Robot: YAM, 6 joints.
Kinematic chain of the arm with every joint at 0, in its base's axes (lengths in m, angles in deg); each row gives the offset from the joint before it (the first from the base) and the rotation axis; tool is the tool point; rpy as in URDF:
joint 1: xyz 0 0 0.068 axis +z
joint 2: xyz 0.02 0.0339 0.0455 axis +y
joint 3: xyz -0.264 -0.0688 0 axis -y
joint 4: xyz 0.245 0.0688 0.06 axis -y
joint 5: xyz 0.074 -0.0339 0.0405 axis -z
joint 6: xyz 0.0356 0 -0.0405 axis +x
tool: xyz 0 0 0 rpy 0 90 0
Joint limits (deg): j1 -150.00..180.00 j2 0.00..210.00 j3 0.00..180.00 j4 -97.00..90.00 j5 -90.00..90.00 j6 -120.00..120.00
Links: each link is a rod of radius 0.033 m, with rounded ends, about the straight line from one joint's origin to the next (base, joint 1, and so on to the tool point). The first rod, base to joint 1, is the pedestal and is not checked.
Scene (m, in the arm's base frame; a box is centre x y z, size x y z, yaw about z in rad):
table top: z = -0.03
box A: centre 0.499 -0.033 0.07 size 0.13 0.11 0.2 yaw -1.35
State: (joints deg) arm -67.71 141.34 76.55 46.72 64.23 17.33
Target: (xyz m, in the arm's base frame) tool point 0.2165 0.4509 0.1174
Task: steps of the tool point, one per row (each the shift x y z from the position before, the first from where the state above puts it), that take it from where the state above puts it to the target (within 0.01 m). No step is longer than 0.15 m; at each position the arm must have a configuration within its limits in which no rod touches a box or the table.
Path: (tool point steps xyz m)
1: 0.0988 0.0634 0.0365
2: 0.0743 0.0860 0.0338
3: 0.0450 0.0992 0.0308
4: 0.0142 0.1028 0.0274
5: -0.0146 0.0968 0.0238
6: -0.0388 0.0828 0.0200
7: 0.0145 0.0904 -0.0170
8: -0.0126 0.0973 -0.0244
9: -0.0421 0.0954 -0.0310
10: -0.0707 0.0837 -0.0371

